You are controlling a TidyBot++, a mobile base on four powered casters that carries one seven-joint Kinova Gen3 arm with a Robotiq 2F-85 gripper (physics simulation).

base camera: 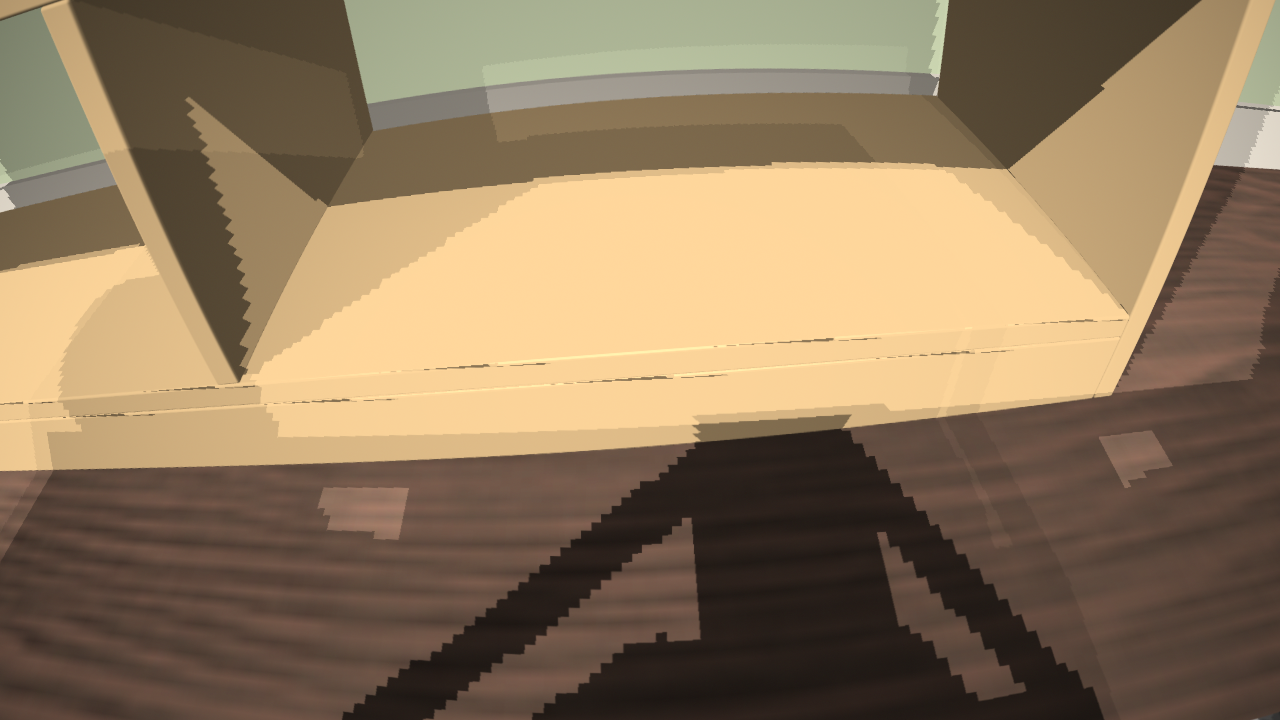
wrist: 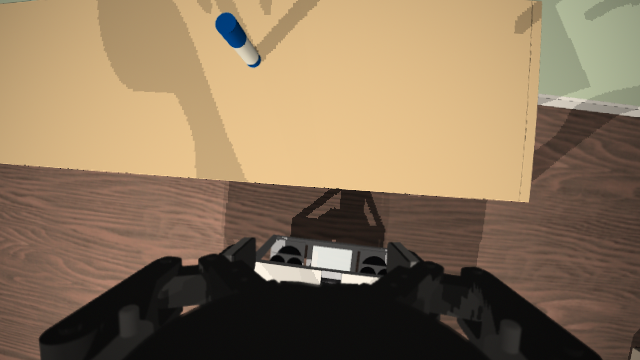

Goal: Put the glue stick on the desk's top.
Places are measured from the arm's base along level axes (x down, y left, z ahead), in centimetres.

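Where they show: gripper, fingertip midpoint: (wrist: 321, 254).
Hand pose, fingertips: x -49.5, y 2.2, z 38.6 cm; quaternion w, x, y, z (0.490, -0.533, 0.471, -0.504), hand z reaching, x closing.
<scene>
Each offset is from my fingertips to the top centre of the thing. "pt": to the spot under its first point. Level surfaces: height alone.
The glue stick @[dx +16.6, dy +17.1, dz +24.5 cm] (wrist: 239, 41), white with a blue cap, stands upright on top of a light wooden shelf unit (wrist: 375, 125) (base camera: 1190, 188) in the wrist view, at the upper left of centre. My gripper (wrist: 321, 254) is open with nothing between its fingers. In the wrist view it points down and sits below the shelf top's front edge, to the right of the glue stick and apart from it. The glue stick does not show in the base camera view. The desk does not show in either view.
The base camera view looks into the shelf unit's lower compartments, parted by an upright divider @[pt dx +68.0, dy +24.5, dz +1.3 cm] (base camera: 147, 205). A green wall (base camera: 644, 35) stands behind. My mobile base (wrist: 285, 272) shows below the gripper, on the dark wood floor @[dx +89.1 cm] (wrist: 100, 225) before the shelf.
</scene>
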